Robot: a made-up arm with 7 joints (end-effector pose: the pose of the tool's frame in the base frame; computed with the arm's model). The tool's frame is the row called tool.
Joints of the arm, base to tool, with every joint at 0 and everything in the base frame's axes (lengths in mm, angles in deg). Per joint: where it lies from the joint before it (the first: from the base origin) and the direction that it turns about. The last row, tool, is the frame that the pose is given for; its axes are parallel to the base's.
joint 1: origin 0 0 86 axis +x
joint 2: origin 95 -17 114 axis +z
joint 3: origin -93 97 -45 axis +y
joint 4: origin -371 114 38 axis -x
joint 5: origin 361 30 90 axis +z
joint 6: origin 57 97 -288 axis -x
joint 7: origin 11 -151 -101 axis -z
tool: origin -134 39 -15
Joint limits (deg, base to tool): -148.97..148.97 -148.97..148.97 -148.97..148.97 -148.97..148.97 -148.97..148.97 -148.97..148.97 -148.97..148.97
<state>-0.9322 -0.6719 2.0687 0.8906 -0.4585 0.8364 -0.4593</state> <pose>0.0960 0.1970 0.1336 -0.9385 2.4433 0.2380</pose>
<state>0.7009 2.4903 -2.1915 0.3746 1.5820 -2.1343 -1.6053</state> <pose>-0.2917 0.1066 0.1403 0.4728 0.4386 -0.8403</pose>
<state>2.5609 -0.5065 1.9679 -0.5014 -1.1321 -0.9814 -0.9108</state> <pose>0.0003 -0.6132 0.2919 -1.9437 -2.3189 -0.6543</pose>
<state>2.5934 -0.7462 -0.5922 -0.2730 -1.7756 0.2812 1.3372</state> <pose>0.3184 -0.0162 0.2611 0.5825 -2.4862 0.4731</pose>
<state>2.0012 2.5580 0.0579 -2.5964 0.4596 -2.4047 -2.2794</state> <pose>0.2026 -0.4964 -0.2399 -1.8822 -1.5936 0.9000</pose>
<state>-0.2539 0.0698 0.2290 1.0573 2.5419 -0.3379 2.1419</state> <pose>-0.2270 -0.0950 0.0504 -1.5181 0.6633 0.3732</pose>
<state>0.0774 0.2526 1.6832 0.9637 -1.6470 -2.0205 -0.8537</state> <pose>-0.2165 -0.1285 -0.1230 0.4056 -0.2271 0.4845</pose>
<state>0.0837 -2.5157 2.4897 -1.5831 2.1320 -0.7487 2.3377</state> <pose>0.2729 -0.5675 0.0990 -2.1927 0.0190 0.3374</pose>
